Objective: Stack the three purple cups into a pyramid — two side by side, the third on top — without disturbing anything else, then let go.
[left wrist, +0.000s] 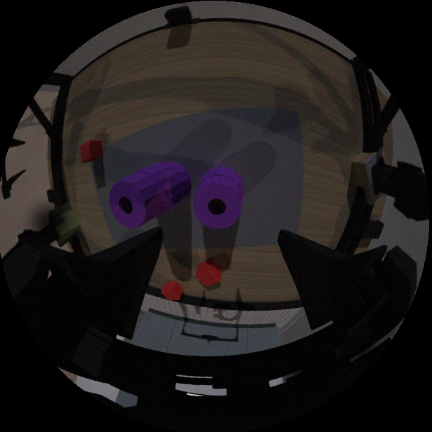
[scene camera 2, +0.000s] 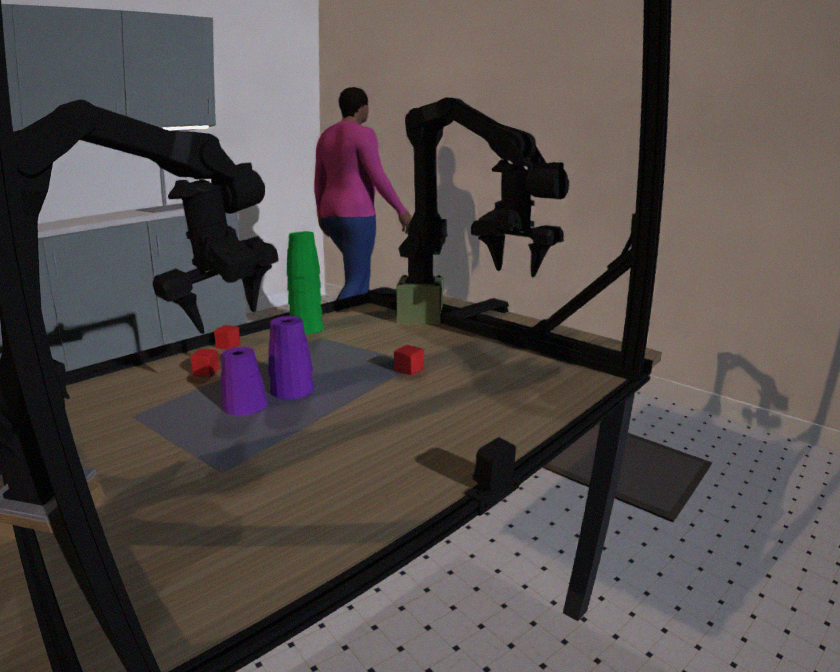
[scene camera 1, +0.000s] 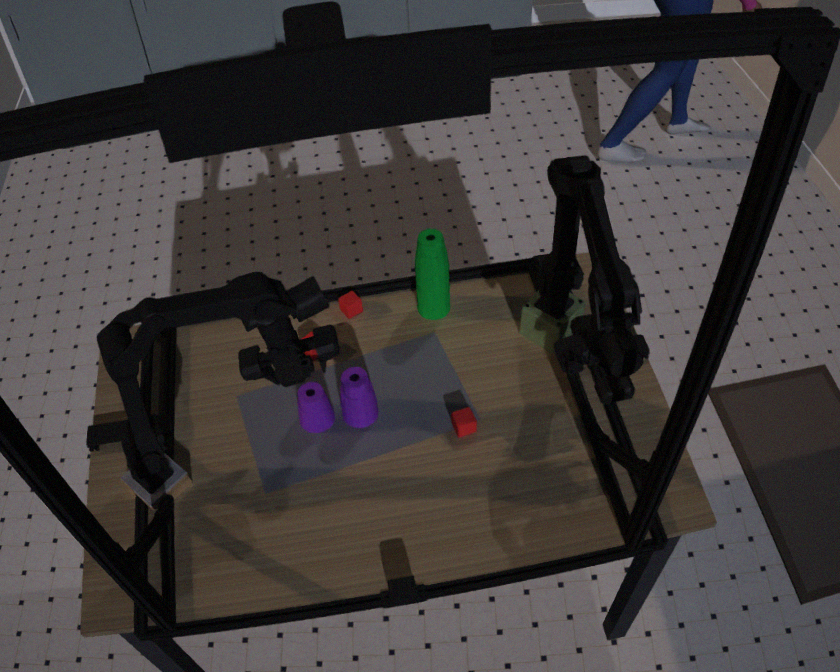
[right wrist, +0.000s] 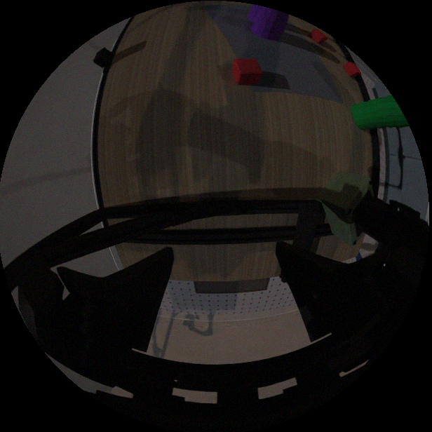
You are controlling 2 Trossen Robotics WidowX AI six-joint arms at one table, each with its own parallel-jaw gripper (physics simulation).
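Where they show: left gripper, between the fingertips: (scene camera 2: 228, 321); right gripper, between the fingertips: (scene camera 2: 515, 273) (scene camera 1: 597, 384); left arm's base, origin of its link: (scene camera 2: 40, 486) (scene camera 1: 153, 474); right arm's base, origin of its link: (scene camera 2: 420, 280) (scene camera 1: 554, 303).
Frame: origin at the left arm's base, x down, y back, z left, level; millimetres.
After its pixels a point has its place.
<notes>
A shorter purple cup (scene camera 1: 315, 412) @[x -21, y -305, z -169 mm] (scene camera 2: 243, 385) @[x -7, y -295, z -160 mm] (left wrist: 227, 187) stands upright on the grey mat (scene camera 1: 420, 392) @[x 41, y -502, z -275 mm] (scene camera 2: 210, 441) @[x 41, y -202, z -136 mm] (left wrist: 275, 200). A taller purple piece (scene camera 1: 359, 406) @[x -29, y -367, z -234 mm] (scene camera 2: 290, 360) @[x -26, y -356, z -221 mm] (left wrist: 140, 187) stands upright beside it with a small gap; it looks like cups nested together. A third separate purple cup does not show. My left gripper (scene camera 2: 228, 320) @[x -102, y -316, z -139 mm] (left wrist: 222, 234) is open and empty, above and behind the shorter cup. My right gripper (scene camera 2: 517, 271) @[x -108, y -637, z -602 mm] (right wrist: 225, 250) is open and empty, high over the table's right side. Purple also shows at the top of the right wrist view.
Red cubes lie behind the cups (scene camera 1: 350, 304) (scene camera 2: 204, 362) and at the mat's right edge (scene camera 1: 463, 422) @[x 1, y -476, z -407 mm] (scene camera 2: 409, 359) @[x 10, y -462, z -403 mm] (right wrist: 246, 71). A tall green stack (scene camera 1: 432, 280) @[x -83, y -680, z -172 mm] (scene camera 2: 304, 287) @[x -65, y -671, z -161 mm] (right wrist: 380, 113) stands at the back. Black frame posts surround the table.
</notes>
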